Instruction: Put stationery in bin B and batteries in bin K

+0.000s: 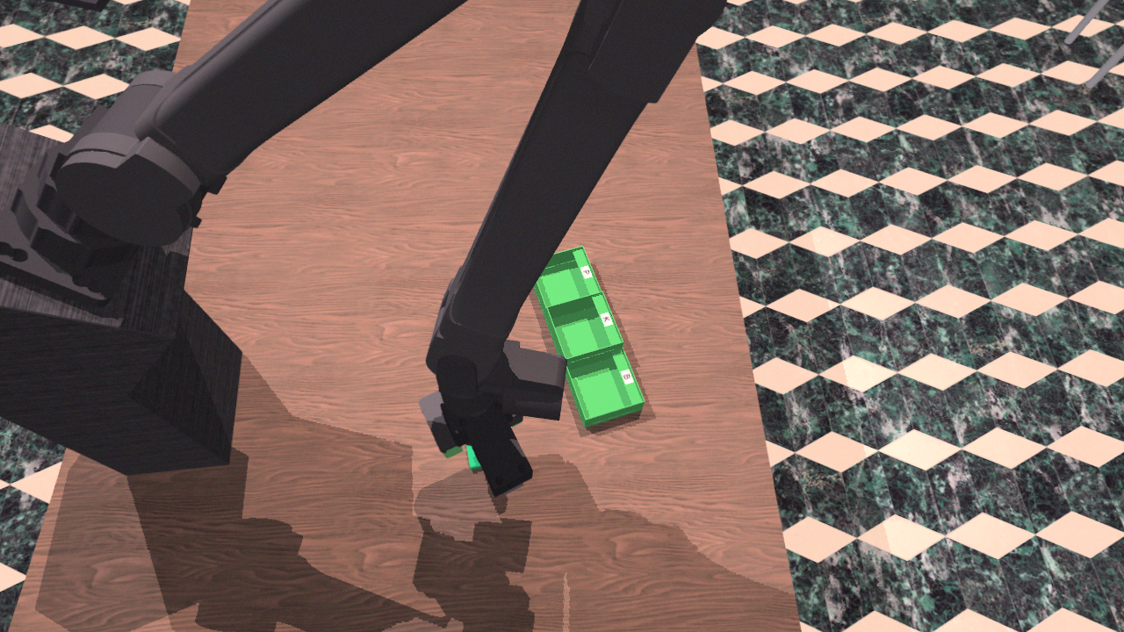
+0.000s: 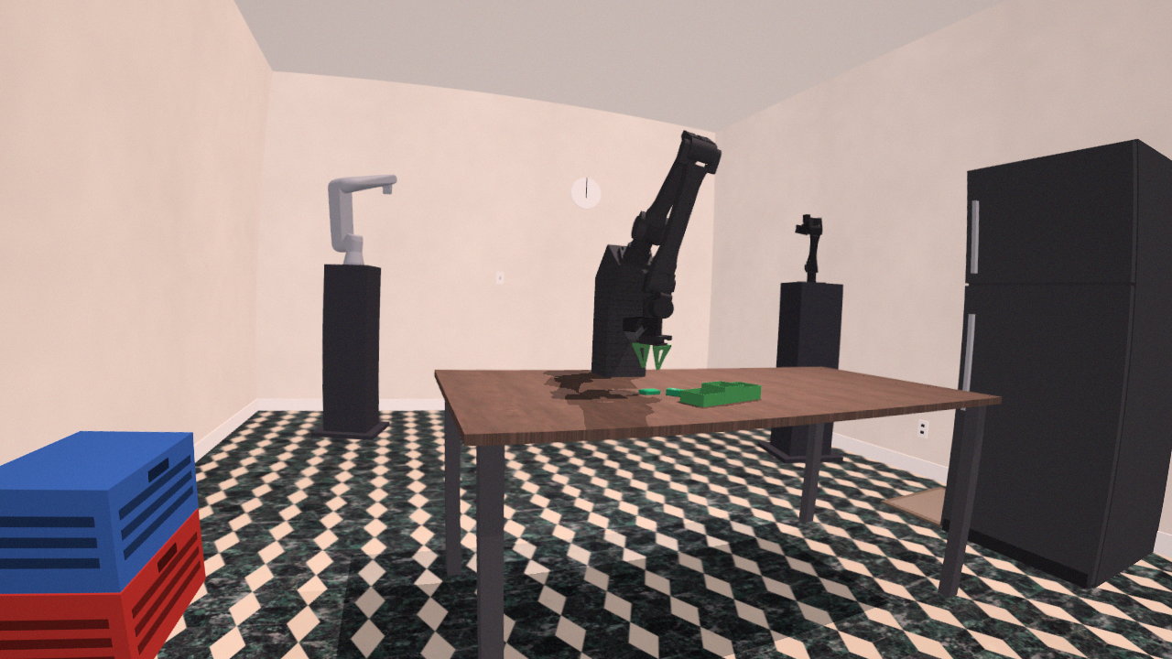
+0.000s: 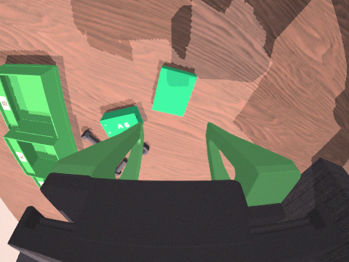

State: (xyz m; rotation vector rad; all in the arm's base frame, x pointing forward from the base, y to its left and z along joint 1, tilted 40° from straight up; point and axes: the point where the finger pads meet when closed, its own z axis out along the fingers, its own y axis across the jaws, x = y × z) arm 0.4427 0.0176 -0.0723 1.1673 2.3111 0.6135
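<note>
Right now my hand is 80 mm above the flat green pad. From my hand the other things lie so: green 9V battery 80 mm to the left, 70 mm below, 30 mm ahead; black nut 100 mm to the left, 80 mm below, 20 mm behind; joined green bins 190 mm to the left, 100 mm ahead, 60 mm below.
</note>
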